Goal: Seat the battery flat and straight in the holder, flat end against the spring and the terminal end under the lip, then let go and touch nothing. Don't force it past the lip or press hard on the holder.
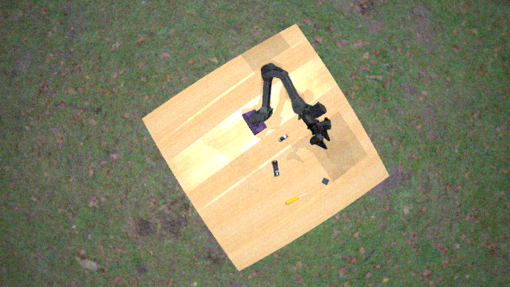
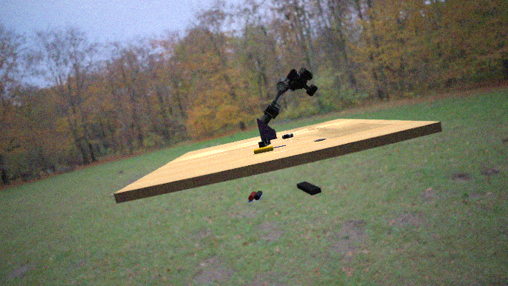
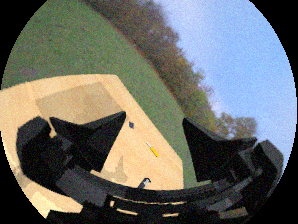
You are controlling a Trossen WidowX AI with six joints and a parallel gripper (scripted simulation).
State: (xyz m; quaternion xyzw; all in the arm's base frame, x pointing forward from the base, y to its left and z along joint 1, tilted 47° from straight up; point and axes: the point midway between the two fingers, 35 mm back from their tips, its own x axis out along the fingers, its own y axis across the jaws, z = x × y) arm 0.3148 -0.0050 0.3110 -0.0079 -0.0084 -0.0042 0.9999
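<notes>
Right now the battery is 280 mm below my gripper tip, 170 mm behind it and 130 mm to the right of it. From my gripper tip the other things lie so: yellow screwdriver (310 mm to the right, 280 mm below, 210 mm ahead); black battery cover (290 mm below, 250 mm ahead, 90 mm to the right); black remote control (480 mm below, 290 mm ahead, 200 mm to the right).
</notes>
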